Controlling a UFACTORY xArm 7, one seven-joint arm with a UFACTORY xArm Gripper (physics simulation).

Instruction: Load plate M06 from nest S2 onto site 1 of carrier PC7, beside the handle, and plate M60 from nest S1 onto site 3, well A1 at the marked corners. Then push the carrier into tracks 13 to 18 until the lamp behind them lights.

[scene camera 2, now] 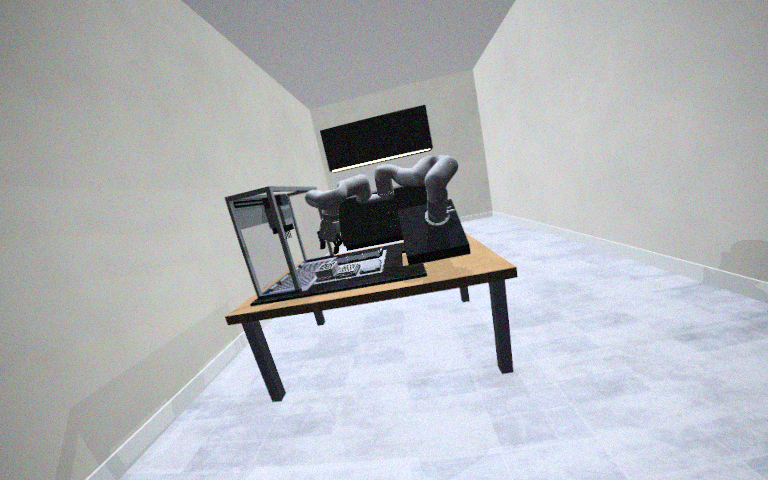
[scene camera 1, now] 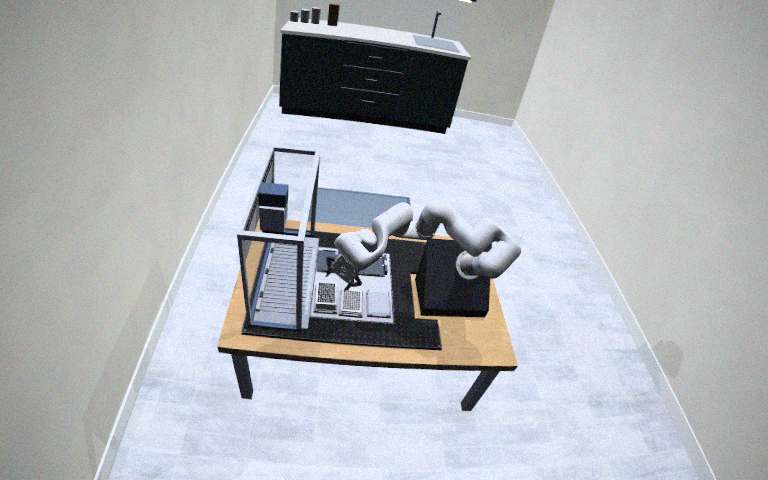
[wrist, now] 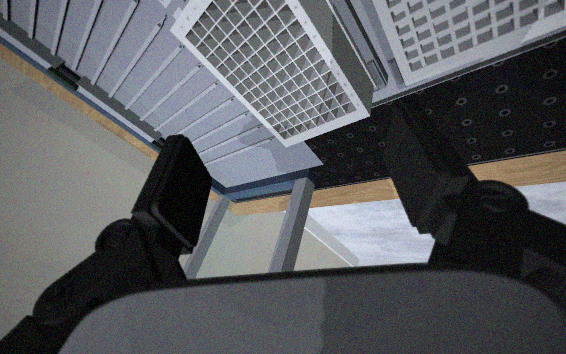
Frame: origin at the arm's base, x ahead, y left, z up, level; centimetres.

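Where they show: gripper, fingertip midpoint: (scene camera 2: 329,251) (scene camera 1: 336,282) (wrist: 290,145); arm's base at its link origin: (scene camera 2: 436,217) (scene camera 1: 469,264).
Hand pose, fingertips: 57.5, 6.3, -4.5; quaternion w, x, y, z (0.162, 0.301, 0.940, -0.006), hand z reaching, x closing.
Note:
Each offset is from my fingertips to the top centre of the thing, as dx, dy, dz. "spot": to the spot under its first point. Level surfaces: height alone.
My gripper (scene camera 1: 341,280) (scene camera 2: 330,243) (wrist: 290,145) is open and empty, tilted above the plates. In the wrist view a tall white many-welled plate @(+3.5, -1.0, -7.4) (wrist: 270,65) lies beyond the fingers, beside the track deck (scene camera 1: 282,283) (wrist: 150,90). A second white gridded plate @(spot: -5.9, +4.9, -11.1) (wrist: 457,30) is to its right. In scene camera 1 a dark-welled plate (scene camera 1: 326,294), a paler plate (scene camera 1: 351,301) and a plain white block @(-18.7, +1.2, -10.2) (scene camera 1: 378,303) stand in a row. A dark long piece @(spot: -19.3, -20.8, -11.7) (scene camera 1: 373,266) lies behind them, partly hidden by the gripper. Plate labels, site numbers, the carrier's identity and the lamp's state cannot be made out.
A grey-framed enclosure (scene camera 1: 300,283) (scene camera 2: 280,243) (wrist: 293,220) surrounds the deck; one post stands beyond the fingers in the wrist view. A blue and grey head (scene camera 1: 272,195) (scene camera 2: 278,213) hangs inside it. A black perforated mat @(dz -12.8) (scene camera 1: 368,337) (wrist: 487,134) lies under the equipment. The arm's dark base (scene camera 1: 450,294) is at the right.

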